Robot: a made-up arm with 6 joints.
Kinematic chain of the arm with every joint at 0, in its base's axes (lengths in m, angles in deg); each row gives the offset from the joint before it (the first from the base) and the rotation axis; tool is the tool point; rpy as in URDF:
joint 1: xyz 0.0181 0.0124 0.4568 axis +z
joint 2: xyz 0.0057 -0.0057 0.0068 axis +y
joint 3: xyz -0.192 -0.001 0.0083 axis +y
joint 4: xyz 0.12 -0.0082 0.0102 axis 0.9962 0 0.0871
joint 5: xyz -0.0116 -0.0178 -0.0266 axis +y
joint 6: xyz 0.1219 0.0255 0.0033 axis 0.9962 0 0.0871
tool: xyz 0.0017 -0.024 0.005 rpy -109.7 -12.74 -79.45
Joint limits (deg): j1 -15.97..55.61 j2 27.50..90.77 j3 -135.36..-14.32 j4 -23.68..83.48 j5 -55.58..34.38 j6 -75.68..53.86
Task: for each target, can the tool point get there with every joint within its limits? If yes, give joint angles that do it. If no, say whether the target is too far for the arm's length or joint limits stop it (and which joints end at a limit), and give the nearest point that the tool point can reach.
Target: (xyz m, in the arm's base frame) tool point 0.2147 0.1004 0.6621
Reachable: yes | joints 33.04 80.16 -83.21 -4.26 -2.22 5.84
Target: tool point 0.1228 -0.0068 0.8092
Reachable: yes | joints -0.08 68.37 -113.65 38.96 -5.83 -6.88
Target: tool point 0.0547 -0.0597 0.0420
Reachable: no: joint limits stop it (at a limit: joint 3, joint 5, joint 6) | nearest point 0.0323 -0.0157 0.4170 | short by 0.378 m
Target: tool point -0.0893 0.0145 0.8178
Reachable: yes | joints -4.18 38.45 -119.05 71.65 -1.61 -29.84
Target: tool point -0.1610 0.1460 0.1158
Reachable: no: joint limits stop it (at a limit: joint 1, joint 2, joint 3, joint 6) | nearest point -0.0170 0.0712 0.4367 | short by 0.360 m
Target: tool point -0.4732 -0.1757 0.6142
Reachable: no: too far | nearest point -0.2657 -0.0963 0.6759 | short by 0.231 m
